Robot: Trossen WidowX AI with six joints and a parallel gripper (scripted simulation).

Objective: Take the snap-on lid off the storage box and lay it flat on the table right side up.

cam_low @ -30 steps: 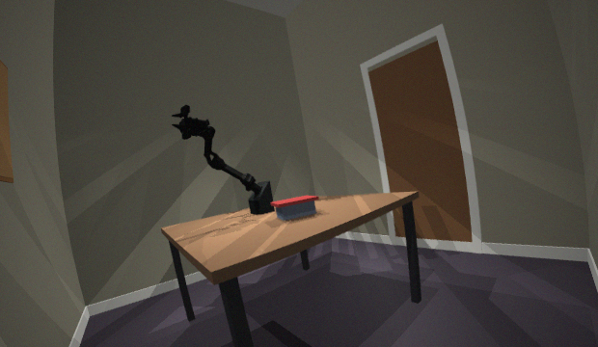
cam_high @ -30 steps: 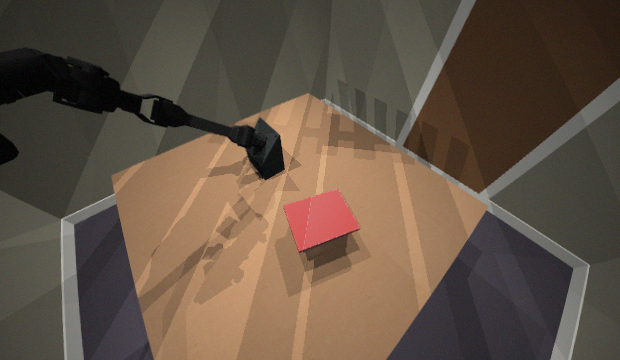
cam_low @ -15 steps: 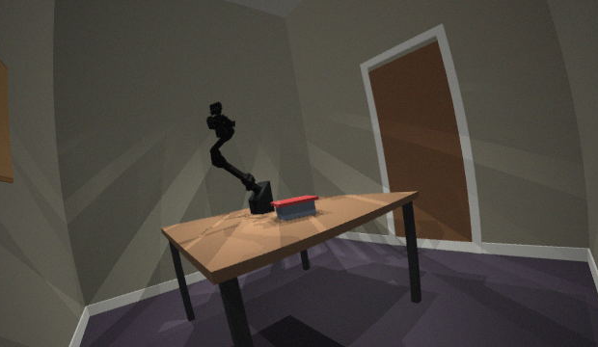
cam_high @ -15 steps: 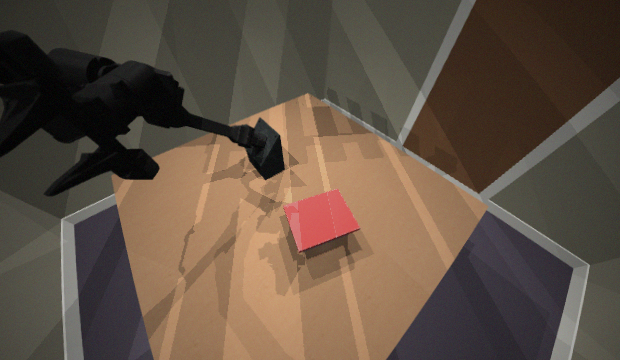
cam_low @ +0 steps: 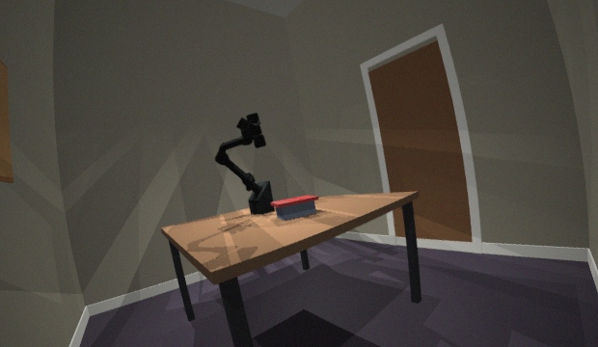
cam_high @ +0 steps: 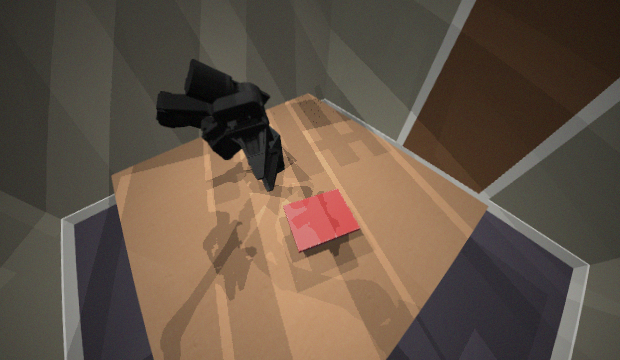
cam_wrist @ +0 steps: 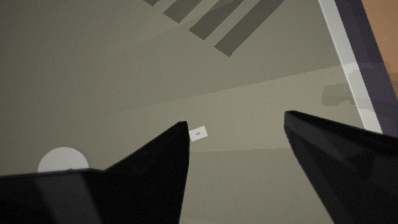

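My gripper tip is 20 mm past the red lid, 190 mm to the right of it and 400 mm above it. The rest, counted from my gripper tip: box (20 mm behind, 190 mm to the left, 440 mm below).
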